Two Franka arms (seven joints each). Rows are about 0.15 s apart.
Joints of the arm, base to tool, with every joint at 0 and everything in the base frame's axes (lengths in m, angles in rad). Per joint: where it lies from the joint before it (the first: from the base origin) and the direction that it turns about. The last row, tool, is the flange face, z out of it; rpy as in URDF.
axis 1: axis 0 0 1 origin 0 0 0.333
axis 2: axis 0 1 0 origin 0 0 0
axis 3: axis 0 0 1 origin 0 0 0.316
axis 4: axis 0 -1 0 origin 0.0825 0 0
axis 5: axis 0 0 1 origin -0.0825 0 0.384
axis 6: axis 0 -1 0 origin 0 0 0
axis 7: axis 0 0 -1 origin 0.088 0 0
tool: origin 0 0 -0.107 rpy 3.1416 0 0
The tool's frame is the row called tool.
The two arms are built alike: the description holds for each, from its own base.
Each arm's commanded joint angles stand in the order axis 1, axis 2, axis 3, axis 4, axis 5, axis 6, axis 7.
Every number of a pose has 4 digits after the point.
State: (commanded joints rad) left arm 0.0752 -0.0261 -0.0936 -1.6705 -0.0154 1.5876 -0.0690; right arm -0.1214 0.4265 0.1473 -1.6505 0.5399 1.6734 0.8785
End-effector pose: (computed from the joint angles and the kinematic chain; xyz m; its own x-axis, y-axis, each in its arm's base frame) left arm 0.5449 -0.0123 0.5932 0.9970 0.0510 -0.0576 0.0516 -0.9986 0.0090; right arm 0.6265 0.0568 0.3573 0.4015 -0.6509 -0.6443 -0.8551 -0.5184 -0.0092
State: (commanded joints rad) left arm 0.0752 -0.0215 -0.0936 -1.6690 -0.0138 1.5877 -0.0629; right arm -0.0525 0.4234 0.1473 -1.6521 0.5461 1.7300 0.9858
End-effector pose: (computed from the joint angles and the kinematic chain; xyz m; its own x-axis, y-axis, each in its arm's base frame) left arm 0.5462 -0.0120 0.5914 0.9972 0.0449 -0.0605 0.0455 -0.9989 0.0080; right arm 0.6281 0.0978 0.3603 0.3644 -0.6943 -0.6206 -0.8778 -0.4786 0.0200
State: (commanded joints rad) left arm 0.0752 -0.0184 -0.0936 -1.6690 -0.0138 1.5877 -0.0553; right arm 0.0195 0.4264 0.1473 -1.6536 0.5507 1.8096 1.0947
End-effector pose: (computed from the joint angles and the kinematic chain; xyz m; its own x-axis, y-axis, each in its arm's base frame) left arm 0.5470 -0.0120 0.5897 0.9973 0.0373 -0.0635 0.0379 -0.9992 0.0085; right arm 0.6294 0.1400 0.3608 0.3263 -0.7385 -0.5901 -0.9038 -0.4266 0.0341
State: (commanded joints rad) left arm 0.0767 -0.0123 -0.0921 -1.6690 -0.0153 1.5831 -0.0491; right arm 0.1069 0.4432 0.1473 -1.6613 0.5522 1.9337 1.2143
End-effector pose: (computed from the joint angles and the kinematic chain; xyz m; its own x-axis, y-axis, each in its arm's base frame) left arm 0.5481 -0.0103 0.5860 0.9967 0.0340 -0.0742 0.0349 -0.9993 0.0105; right arm 0.6291 0.1900 0.3522 0.2814 -0.7854 -0.5513 -0.9335 -0.3572 0.0323
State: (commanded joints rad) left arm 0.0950 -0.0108 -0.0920 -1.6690 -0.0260 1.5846 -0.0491; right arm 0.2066 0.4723 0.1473 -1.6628 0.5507 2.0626 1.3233
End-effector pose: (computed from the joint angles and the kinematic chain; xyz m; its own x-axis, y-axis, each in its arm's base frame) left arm 0.5487 -0.0014 0.5854 0.9958 0.0525 -0.0747 0.0542 -0.9983 0.0213; right arm 0.6231 0.2478 0.3395 0.2510 -0.8170 -0.5192 -0.9527 -0.3033 0.0167
